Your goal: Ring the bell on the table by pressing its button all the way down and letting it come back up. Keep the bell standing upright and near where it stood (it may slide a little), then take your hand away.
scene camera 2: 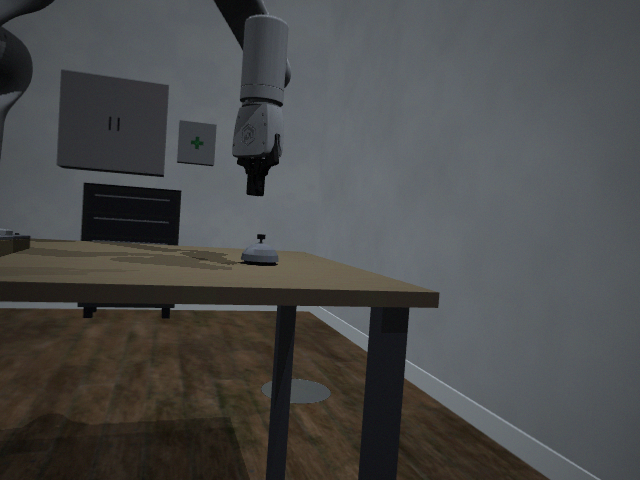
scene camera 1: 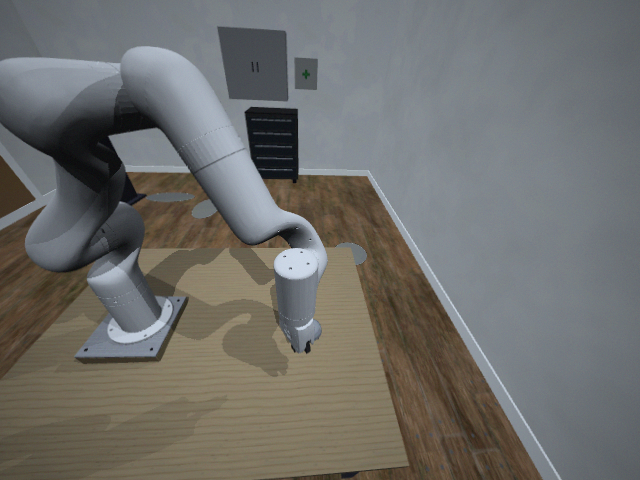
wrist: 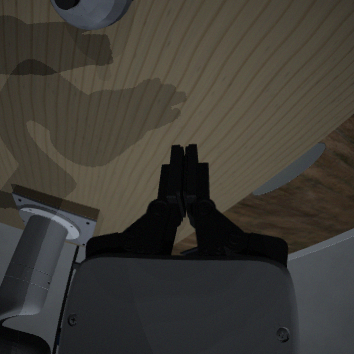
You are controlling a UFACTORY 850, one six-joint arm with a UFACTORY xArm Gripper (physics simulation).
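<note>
The bell (scene camera 2: 260, 254) is a silvery dome standing upright on the table, with its black button (scene camera 2: 261, 236) up on top. In scene camera 1 the bell (scene camera 1: 317, 329) is partly hidden behind the gripper. In the wrist view part of the bell (wrist: 97, 14) shows at the top left edge, with its button (wrist: 66, 3) cut by the frame. My gripper (scene camera 1: 301, 350) (scene camera 2: 255, 194) (wrist: 186, 158) is shut and empty. It points down and hangs well above the bell in scene camera 2, with a gap between fingertips and button, the tips slightly left of it.
The wooden table (scene camera 1: 217, 434) (scene camera 2: 206, 292) carries the arm's base plate (scene camera 1: 124, 353) (wrist: 85, 227) at the left. The table's right edge lies a little beyond the bell. A dark drawer cabinet (scene camera 1: 272, 144) (scene camera 2: 131, 214) stands on the floor by the back wall.
</note>
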